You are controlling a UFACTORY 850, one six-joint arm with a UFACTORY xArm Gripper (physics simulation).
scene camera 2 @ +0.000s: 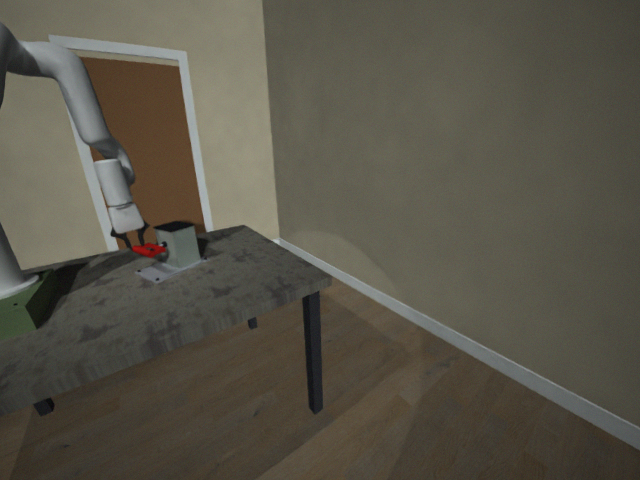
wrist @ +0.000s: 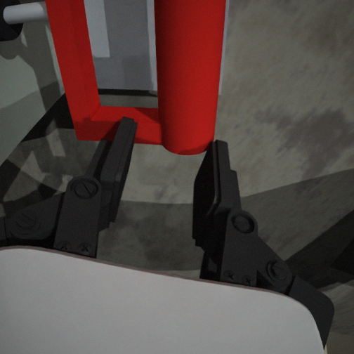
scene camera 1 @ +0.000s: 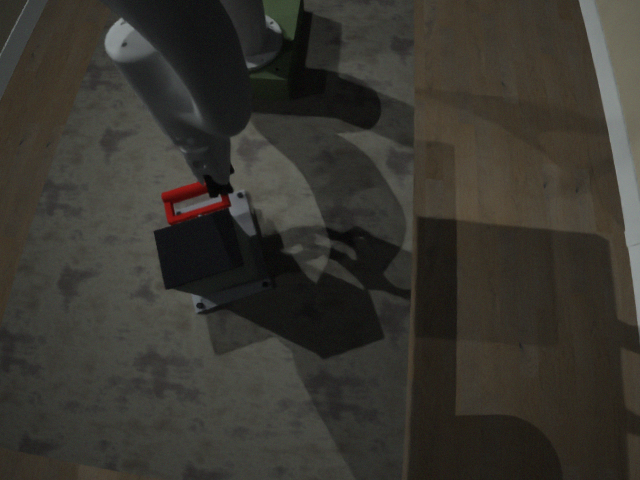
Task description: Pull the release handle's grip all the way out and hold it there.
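Observation:
The red release handle is a rectangular loop with a thick round grip (scene camera 1: 183,193) (wrist: 190,75) along its outer side. The handle (scene camera 2: 149,250) stands out from the side of a grey-green box (scene camera 1: 196,250) (scene camera 2: 180,245) with a dark top. A short pale rod (wrist: 25,12) joins loop and box. My gripper (scene camera 1: 219,193) (scene camera 2: 135,245) (wrist: 168,151) is partly open at one end of the handle. In the wrist view the right finger is close beside the grip's outer side. The left finger overlaps the loop's end bar, with a gap between it and the grip. Contact is unclear.
The box stands on a pale base plate (scene camera 1: 240,209) (scene camera 2: 155,272) with dark bolts, on a mottled grey table (scene camera 1: 103,335) (scene camera 2: 217,294). The arm's green base block (scene camera 1: 271,87) (scene camera 2: 20,315) is on the same table. A wall and door (scene camera 2: 144,129) are behind.

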